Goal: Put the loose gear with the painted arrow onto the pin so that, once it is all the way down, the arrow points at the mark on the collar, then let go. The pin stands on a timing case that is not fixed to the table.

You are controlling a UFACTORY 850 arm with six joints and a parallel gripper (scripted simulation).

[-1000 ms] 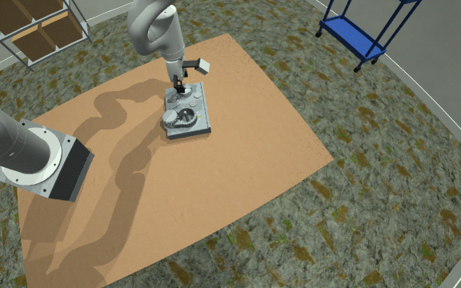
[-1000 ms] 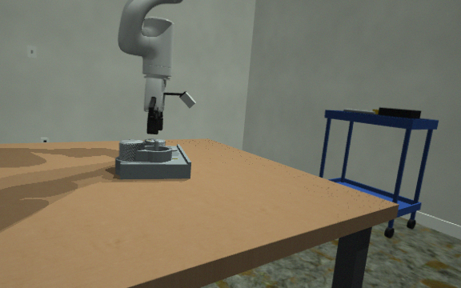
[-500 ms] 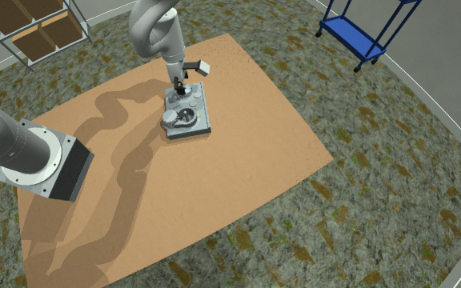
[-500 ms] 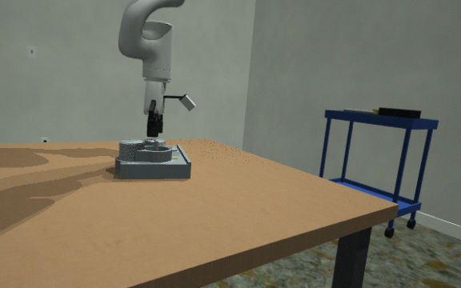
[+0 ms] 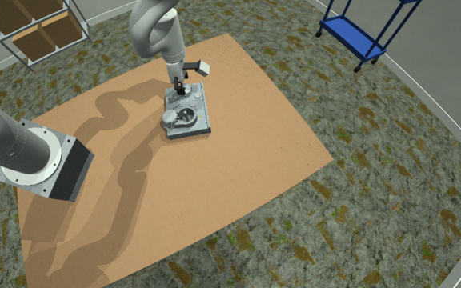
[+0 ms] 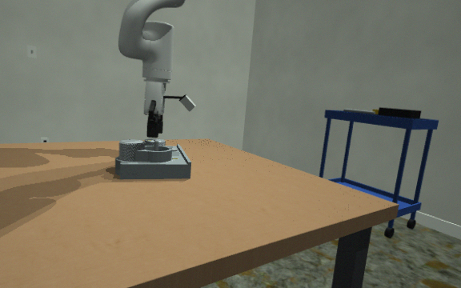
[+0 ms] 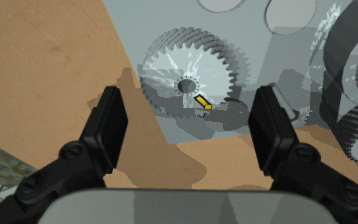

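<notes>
Right now the loose gear is 40 mm below my hand. Also, from my hand: grey pin 80 mm behind, 50 mm to the right, 50 mm below.
</notes>
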